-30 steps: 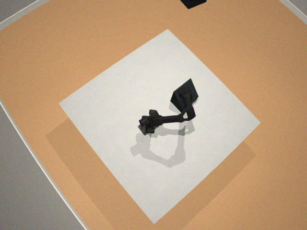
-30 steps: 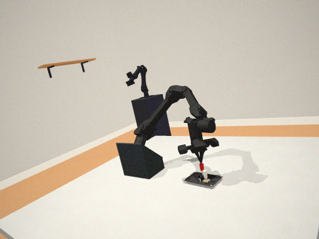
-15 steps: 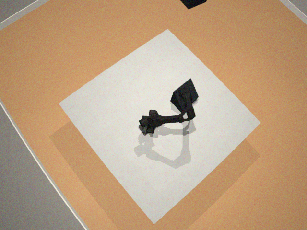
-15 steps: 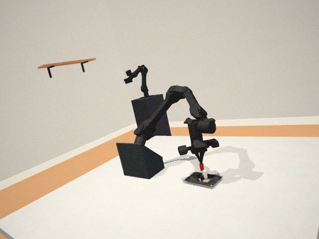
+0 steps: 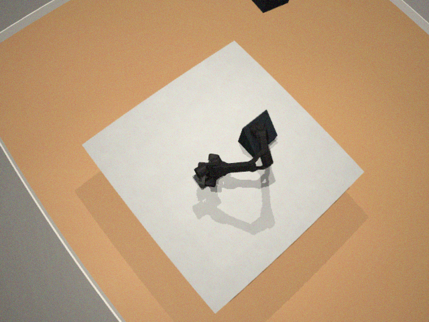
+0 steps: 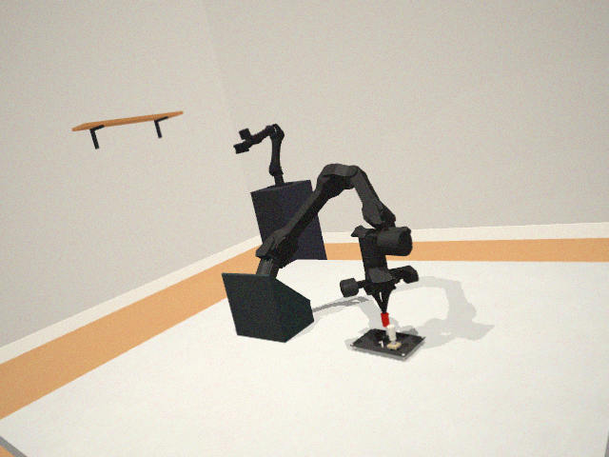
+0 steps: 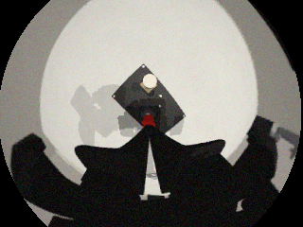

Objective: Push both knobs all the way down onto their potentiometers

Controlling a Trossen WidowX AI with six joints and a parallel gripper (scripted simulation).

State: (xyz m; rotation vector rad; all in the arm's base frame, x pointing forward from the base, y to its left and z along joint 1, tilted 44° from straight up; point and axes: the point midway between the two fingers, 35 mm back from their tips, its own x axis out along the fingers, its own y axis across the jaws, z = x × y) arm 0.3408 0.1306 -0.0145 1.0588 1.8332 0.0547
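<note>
Now: gripper tip 10 mm above the red knob. The rest, counted from my gripper tip: white knob: 50 mm ahead, 40 mm to the right, 30 mm below.
</note>
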